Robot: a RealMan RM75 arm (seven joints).
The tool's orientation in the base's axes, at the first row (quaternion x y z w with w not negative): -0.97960 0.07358 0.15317 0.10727
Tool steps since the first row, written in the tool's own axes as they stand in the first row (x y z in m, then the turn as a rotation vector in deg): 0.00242 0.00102 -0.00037 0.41 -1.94 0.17; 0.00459 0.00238 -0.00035 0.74 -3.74 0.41; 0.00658 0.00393 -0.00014 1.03 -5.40 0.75; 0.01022 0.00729 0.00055 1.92 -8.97 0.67; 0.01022 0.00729 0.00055 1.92 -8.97 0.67; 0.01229 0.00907 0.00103 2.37 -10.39 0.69; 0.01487 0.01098 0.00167 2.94 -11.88 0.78; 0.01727 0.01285 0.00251 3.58 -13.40 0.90; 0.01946 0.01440 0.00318 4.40 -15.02 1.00; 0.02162 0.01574 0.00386 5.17 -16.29 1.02; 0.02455 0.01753 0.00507 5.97 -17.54 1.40; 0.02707 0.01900 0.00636 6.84 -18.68 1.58; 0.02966 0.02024 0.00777 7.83 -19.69 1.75
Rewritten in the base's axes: 0.00220 -0.00134 -0.00061 0.68 1.87 0.08; 0.00400 -0.00289 -0.00157 1.24 3.63 0.09; 0.00554 -0.00456 -0.00269 1.71 5.28 -0.01; 0.00818 -0.00805 -0.00511 3.21 8.61 0.45; 0.00818 -0.00805 -0.00511 3.21 8.61 0.45; 0.00968 -0.00989 -0.00654 3.88 9.94 0.56; 0.01159 -0.01187 -0.00831 4.65 11.33 0.57; 0.01328 -0.01375 -0.01020 5.49 12.76 0.55; 0.01488 -0.01534 -0.01181 6.52 14.25 0.50; 0.01649 -0.01672 -0.01337 7.47 15.40 0.47; 0.01859 -0.01849 -0.01576 8.33 16.61 0.10; 0.02034 -0.01989 -0.01803 9.30 17.65 -0.13; 0.02216 -0.02105 -0.02039 10.37 18.56 -0.41
